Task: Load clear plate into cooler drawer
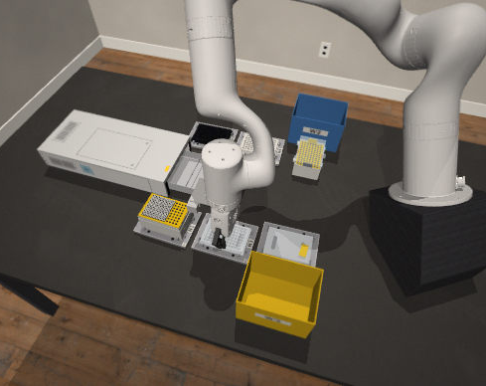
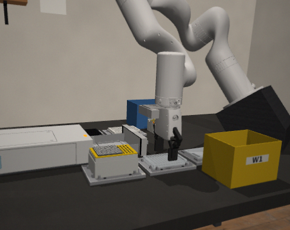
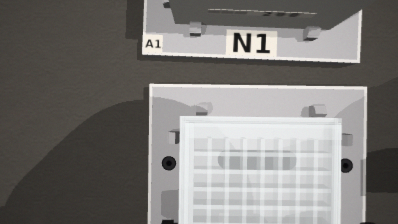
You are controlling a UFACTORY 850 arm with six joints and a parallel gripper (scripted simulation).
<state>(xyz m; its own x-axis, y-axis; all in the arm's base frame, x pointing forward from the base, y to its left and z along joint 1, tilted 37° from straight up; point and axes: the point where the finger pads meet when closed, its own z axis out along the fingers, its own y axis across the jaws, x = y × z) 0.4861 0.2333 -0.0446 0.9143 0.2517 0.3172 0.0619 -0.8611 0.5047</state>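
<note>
Right now my hand is 30 mm above the clear well plate. From my hand the other things lie so: yellow bin W1: 190 mm behind, 120 mm to the left, 10 mm below; then yellow-topped tip rack: 170 mm ahead, 10 mm to the left, 10 mm above; then clear lid: 170 mm behind, 40 mm to the right, 30 mm below.
</note>
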